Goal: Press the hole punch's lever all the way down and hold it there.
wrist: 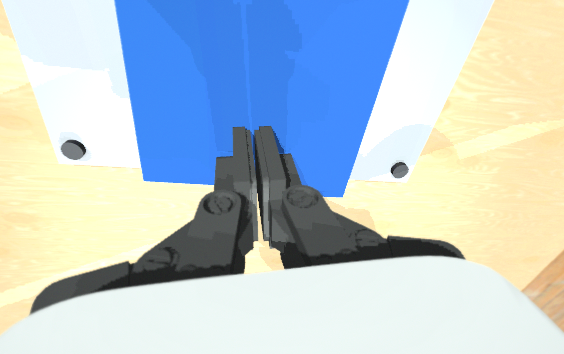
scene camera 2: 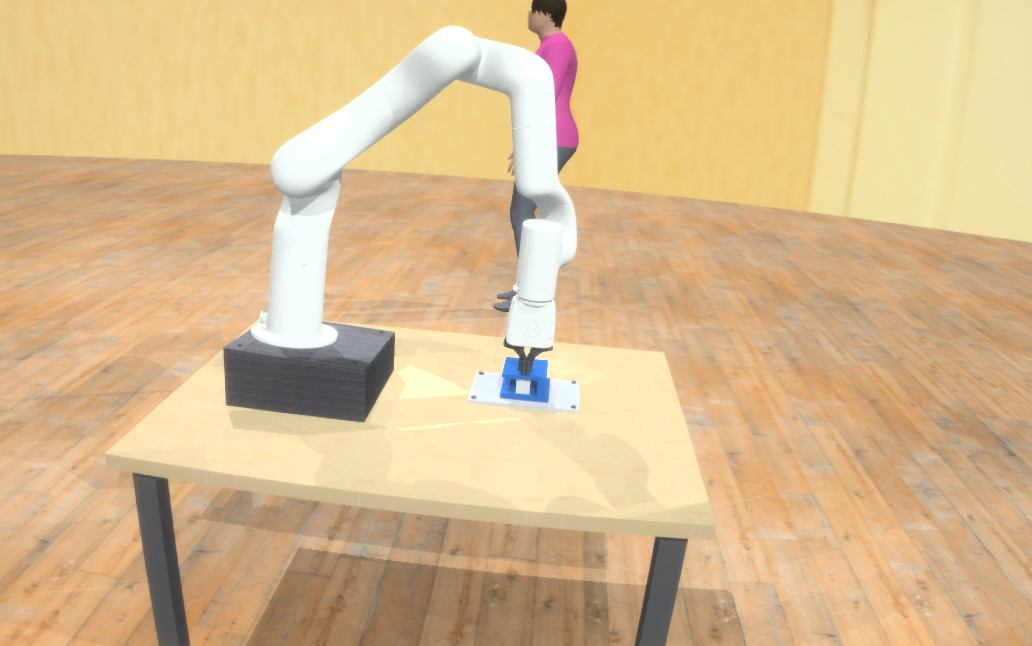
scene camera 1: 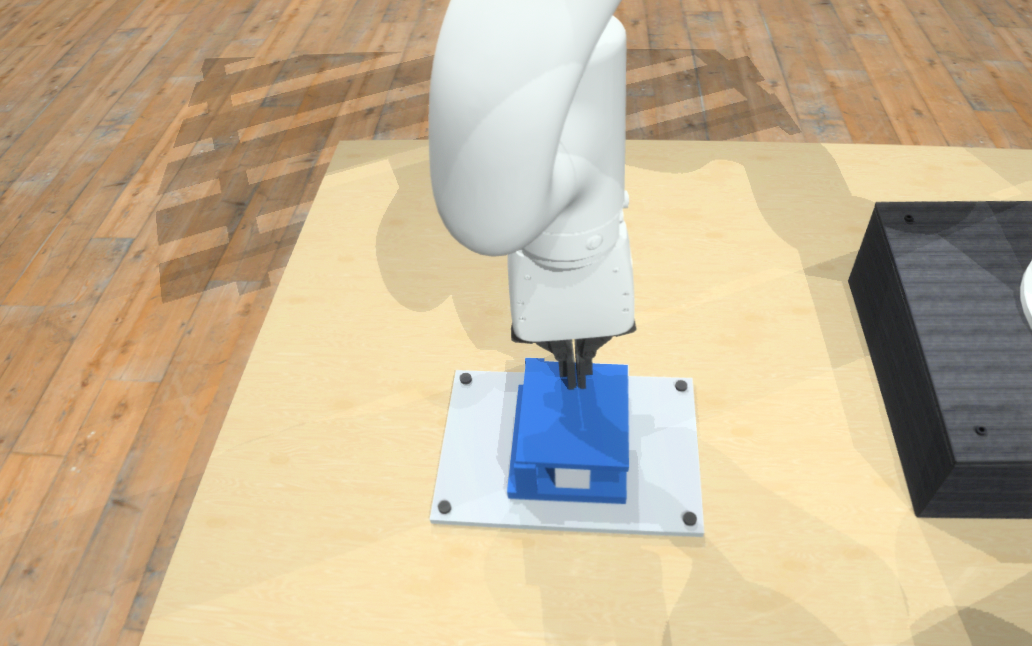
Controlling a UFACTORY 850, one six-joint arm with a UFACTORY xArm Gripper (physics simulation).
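The blue hole punch's lever (scene camera 1: 586, 441) (scene camera 2: 536, 368) (wrist: 330, 90) is a flat plate that lies about level above the punch's blue base (scene camera 1: 567, 497) (scene camera 2: 533, 396). A pale block (scene camera 1: 572, 478) (scene camera 2: 523, 386) shows in the front opening between them. The punch stands on a white plate (scene camera 1: 472, 457) (scene camera 2: 565, 395) (wrist: 95, 120). My gripper (scene camera 1: 576, 386) (scene camera 2: 525, 372) (wrist: 252, 155) is shut with nothing between its fingers. It points down, and its tips are at the lever's top near the far edge in scene camera 1, seemingly touching it. The exact contact is hidden.
Dark screws (scene camera 1: 680, 385) (wrist: 73, 149) stand up at the white plate's corners. The black base box (scene camera 1: 883, 342) (scene camera 2: 304, 384) of the arm stands on the wooden table (scene camera 1: 304, 457) (scene camera 2: 456, 464). A person (scene camera 2: 565, 91) in a pink top stands on the floor behind the arm.
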